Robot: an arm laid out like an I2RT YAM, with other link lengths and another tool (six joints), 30 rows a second.
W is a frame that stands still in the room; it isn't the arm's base.
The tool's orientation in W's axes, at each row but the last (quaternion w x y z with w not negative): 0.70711 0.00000 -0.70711 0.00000; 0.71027 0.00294 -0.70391 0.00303; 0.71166 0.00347 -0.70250 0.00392; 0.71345 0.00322 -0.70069 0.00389; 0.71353 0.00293 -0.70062 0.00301; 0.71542 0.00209 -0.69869 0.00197; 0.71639 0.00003 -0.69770 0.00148; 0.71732 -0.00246 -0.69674 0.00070; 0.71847 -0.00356 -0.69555 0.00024; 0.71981 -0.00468 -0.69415 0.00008
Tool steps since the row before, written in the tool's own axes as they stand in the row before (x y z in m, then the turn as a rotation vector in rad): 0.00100 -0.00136 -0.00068 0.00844 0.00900 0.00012; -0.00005 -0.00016 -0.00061 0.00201 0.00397 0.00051; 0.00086 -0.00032 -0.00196 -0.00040 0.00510 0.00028; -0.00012 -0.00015 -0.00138 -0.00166 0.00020 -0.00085; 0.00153 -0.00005 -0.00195 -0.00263 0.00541 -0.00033; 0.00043 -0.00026 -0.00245 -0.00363 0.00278 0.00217; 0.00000 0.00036 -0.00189 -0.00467 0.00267 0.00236; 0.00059 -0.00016 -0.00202 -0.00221 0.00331 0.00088; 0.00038 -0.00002 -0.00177 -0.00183 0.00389 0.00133; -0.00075 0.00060 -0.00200 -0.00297 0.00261 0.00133
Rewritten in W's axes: 0.00068 -0.00136 0.00100 -0.00012 0.00900 0.00844; 0.00061 -0.00015 -0.00006 -0.00053 0.00397 0.00201; 0.00197 -0.00030 0.00083 -0.00034 0.00510 -0.00040; 0.00138 -0.00014 -0.00014 0.00082 0.00021 -0.00168; 0.00198 -0.00003 0.00149 0.00024 0.00541 -0.00264; 0.00246 -0.00025 0.00037 -0.00227 0.00277 -0.00358; 0.00189 0.00036 -0.00005 -0.00249 0.00266 -0.00461; 0.00204 -0.00016 0.00053 -0.00094 0.00330 -0.00220; 0.00178 -0.00003 0.00032 -0.00137 0.00389 -0.00181; 0.00198 0.00058 -0.00083 -0.00142 0.00260 -0.00294
